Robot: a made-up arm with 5 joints. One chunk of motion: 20 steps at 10 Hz.
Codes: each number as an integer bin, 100 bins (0 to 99) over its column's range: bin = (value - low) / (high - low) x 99, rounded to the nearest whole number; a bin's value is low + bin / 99 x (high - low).
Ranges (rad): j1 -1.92..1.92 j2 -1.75..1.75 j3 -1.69..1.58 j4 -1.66..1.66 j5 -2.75..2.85
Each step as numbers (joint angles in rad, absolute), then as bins.
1 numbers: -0.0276 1.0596 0.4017 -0.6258 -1.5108
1 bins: 49 79 63 31 22
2 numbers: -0.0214 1.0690 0.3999 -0.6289 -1.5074
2 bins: 49 80 63 31 22
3 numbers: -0.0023 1.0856 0.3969 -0.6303 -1.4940
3 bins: 49 80 63 31 22
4 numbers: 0.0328 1.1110 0.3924 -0.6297 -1.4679
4 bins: 50 81 63 31 23
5 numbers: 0.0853 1.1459 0.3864 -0.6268 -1.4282
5 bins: 52 82 63 31 23
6 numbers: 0.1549 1.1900 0.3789 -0.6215 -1.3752
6 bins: 53 83 63 31 24
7 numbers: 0.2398 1.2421 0.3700 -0.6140 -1.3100
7 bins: 56 85 62 31 25
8 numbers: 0.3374 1.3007 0.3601 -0.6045 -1.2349
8 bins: 58 86 62 31 27
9 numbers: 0.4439 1.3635 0.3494 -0.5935 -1.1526
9 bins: 61 88 62 32 28
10 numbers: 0.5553 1.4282 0.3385 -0.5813 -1.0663
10 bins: 64 90 61 32 30
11 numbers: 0.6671 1.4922 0.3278 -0.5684 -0.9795
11 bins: 67 92 61 33 31
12 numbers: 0.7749 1.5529 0.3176 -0.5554 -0.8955
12 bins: 69 93 61 33 33
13 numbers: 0.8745 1.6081 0.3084 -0.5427 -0.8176
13 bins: 72 95 61 33 34
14 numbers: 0.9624 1.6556 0.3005 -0.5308 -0.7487
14 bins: 74 96 60 34 35
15 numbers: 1.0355 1.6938 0.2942 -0.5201 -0.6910
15 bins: 76 97 60 34 36
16 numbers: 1.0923 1.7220 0.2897 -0.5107 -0.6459
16 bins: 78 98 60 34 37
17 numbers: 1.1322 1.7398 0.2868 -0.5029 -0.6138
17 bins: 79 99 60 35 38
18 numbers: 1.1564 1.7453 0.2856 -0.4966 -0.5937
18 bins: 79 99 60 35 38
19 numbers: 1.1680 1.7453 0.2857 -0.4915 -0.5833
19 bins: 80 99 60 35 38
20 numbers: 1.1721 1.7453 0.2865 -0.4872 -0.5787
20 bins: 80 99 60 35 38
